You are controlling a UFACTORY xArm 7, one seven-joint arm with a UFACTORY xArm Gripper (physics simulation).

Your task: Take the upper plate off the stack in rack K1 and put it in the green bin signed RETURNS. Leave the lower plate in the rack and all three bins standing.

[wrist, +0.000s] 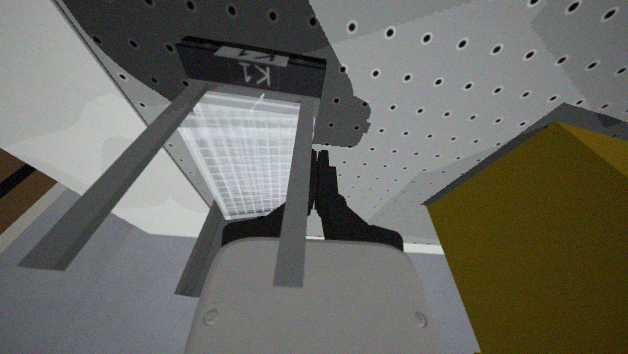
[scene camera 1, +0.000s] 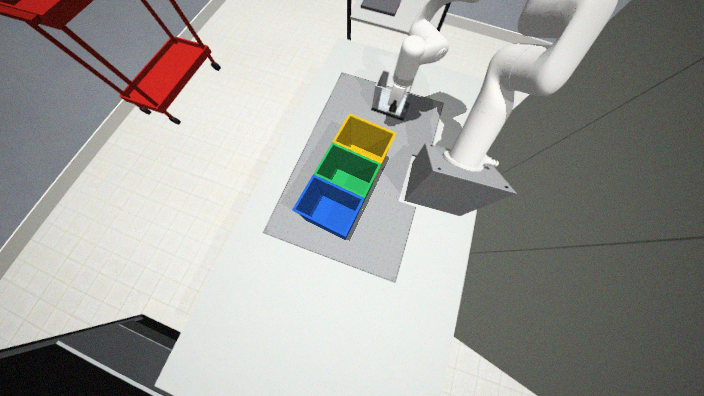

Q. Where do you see a yellow bin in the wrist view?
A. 529, 239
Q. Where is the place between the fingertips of my gripper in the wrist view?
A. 315, 161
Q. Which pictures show the yellow bin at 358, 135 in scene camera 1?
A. The wrist view and scene camera 1: all of them.
